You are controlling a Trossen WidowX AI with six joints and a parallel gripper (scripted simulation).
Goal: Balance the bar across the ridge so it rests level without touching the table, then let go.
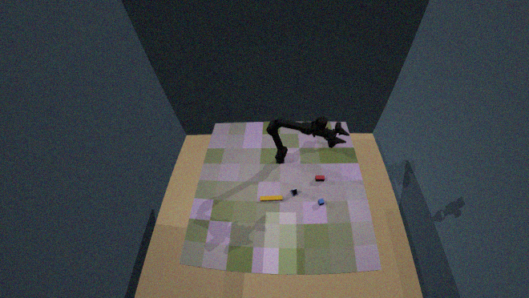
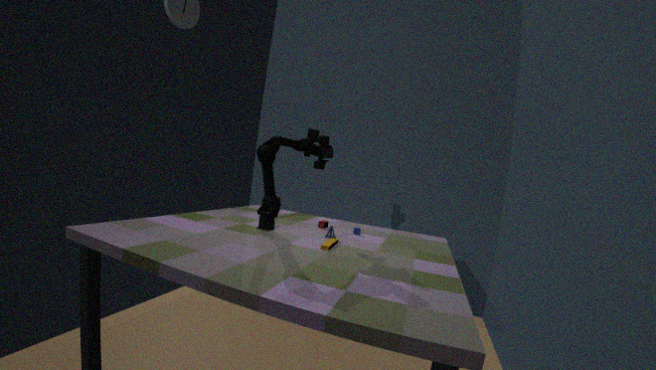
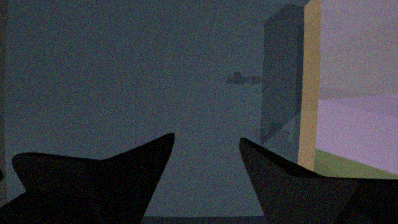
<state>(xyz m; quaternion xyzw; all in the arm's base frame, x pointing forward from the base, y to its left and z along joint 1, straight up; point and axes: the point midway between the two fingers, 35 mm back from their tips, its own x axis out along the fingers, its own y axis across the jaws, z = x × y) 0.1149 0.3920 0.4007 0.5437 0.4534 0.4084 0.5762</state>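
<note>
The yellow bar lies 49 cm to the right of my gripper tip, 39 cm below it and 22 cm ahead of it. Also, from my gripper tip: blue block 38 cm below, 25 cm ahead, 14 cm to the right; red block 38 cm below, 12 cm to the right, 6 cm ahead.
</note>
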